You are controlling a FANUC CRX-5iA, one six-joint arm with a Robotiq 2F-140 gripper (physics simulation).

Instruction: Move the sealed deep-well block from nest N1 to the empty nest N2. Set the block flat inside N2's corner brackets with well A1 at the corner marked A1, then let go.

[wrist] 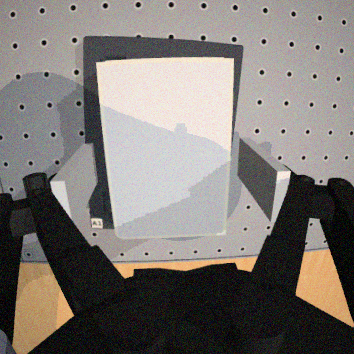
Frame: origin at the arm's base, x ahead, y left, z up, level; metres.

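Where they show: gripper, fingertip midpoint: (167,159).
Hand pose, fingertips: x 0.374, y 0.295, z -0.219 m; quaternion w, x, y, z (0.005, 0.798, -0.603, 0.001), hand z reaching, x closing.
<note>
Each offset is from my fingertips to the top centre of the thing. "spot": to the spot under its first point. Level surfaces: height alone.
The sealed deep-well block {dx +0.008, dy +0.002, dz +0.023 m} (167,150) shows its pale, shadowed top film at the middle of the wrist view. It lies over a dark nest plate {spot: dx +0.076, dy +0.024, dz -0.022 m} (160,47), whose rim shows above it and down its left side. A small label A1 {spot: dx -0.081, dy +0.044, dz -0.022 m} (97,223) is at the plate's lower left corner. My gripper (167,159) is open, with one light pad on each side of the block and a gap at both sides. The block hides most of the nest and its corner brackets. I cannot tell whether the block is fully flat, or where its well A1 is.
A grey perforated board {dz -0.033 m} (300,85) surrounds the nest. Its near edge crosses the lower part of the view, with a wood-coloured surface {dz -0.046 m} (320,280) beyond that edge. Shadows fall on the board at the left and over the block.
</note>
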